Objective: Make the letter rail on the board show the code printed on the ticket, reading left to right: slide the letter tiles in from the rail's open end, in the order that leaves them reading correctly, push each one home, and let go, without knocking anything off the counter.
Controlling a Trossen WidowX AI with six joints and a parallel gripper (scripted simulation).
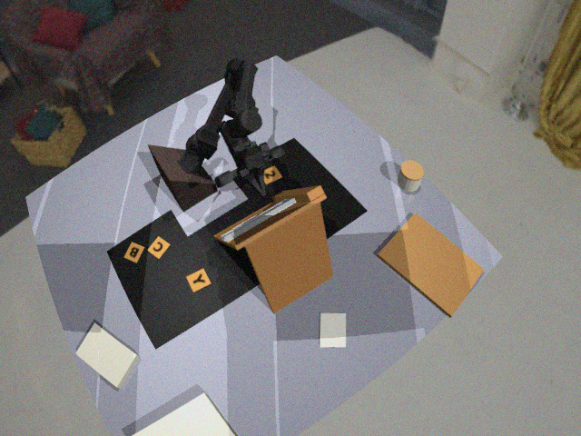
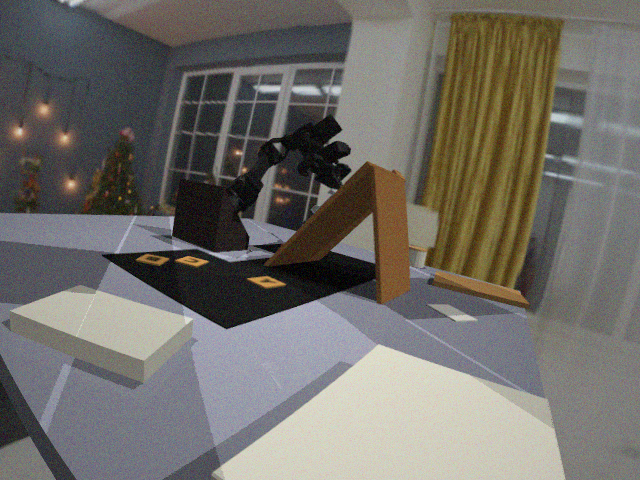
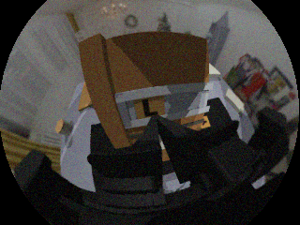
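My gripper tip is 30 mm short of the tile and 30 mm above it. Also, from my gripper tip: small lidded jar (480 mm to the left, 180 mm below, 150 mm ahead); then flat orange slab (400 mm ahead, 300 mm to the left, 200 mm below); then white card (340 mm ahead, 210 mm below, 60 mm to the right).
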